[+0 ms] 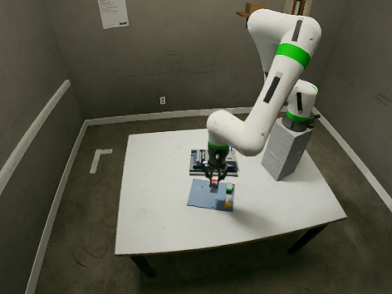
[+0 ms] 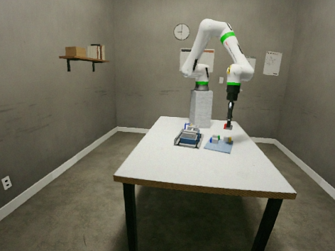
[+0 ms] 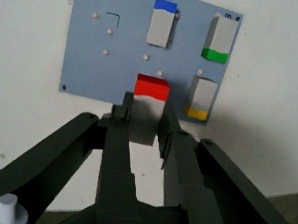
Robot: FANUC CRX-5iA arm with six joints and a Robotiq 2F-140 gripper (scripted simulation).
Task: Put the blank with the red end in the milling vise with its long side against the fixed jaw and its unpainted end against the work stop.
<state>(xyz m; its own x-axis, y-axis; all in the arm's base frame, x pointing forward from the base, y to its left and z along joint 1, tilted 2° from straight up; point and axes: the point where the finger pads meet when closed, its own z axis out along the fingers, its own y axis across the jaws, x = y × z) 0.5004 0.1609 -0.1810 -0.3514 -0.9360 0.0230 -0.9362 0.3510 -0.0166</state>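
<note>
The red-ended blank is 3 cm below my hand. From my hand the other things lie so: yellow-ended blank: 8 cm behind, 3 cm to the left, 16 cm below; then plate: 1 cm behind, 4 cm to the right, 18 cm below; then blue-ended blank: 3 cm behind, 8 cm to the right, 16 cm below.
</note>
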